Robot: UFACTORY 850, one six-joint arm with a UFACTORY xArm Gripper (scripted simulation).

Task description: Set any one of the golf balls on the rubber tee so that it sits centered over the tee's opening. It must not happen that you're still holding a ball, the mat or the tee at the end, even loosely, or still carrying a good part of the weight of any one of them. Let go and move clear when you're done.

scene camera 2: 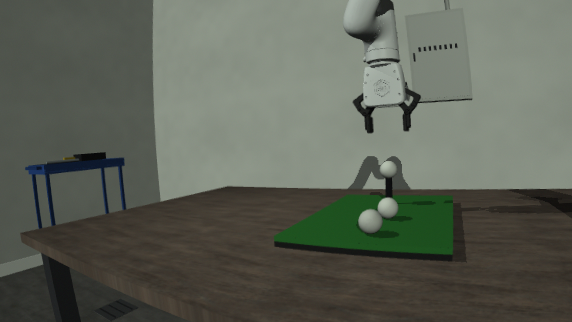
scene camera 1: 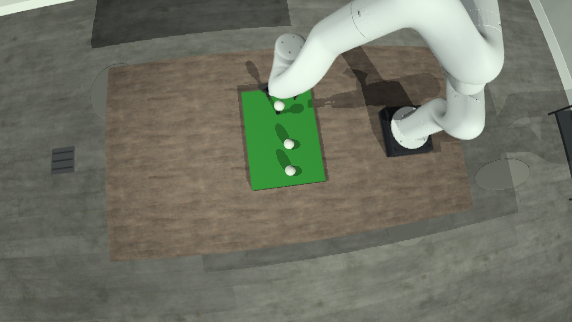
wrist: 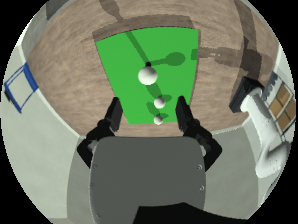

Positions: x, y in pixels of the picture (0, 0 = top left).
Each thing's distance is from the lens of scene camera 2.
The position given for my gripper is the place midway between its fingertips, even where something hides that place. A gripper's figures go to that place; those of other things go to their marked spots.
my gripper (scene camera 2: 388, 132): 0.80 m
green mat (scene camera 2: 422, 229): 0.59 m
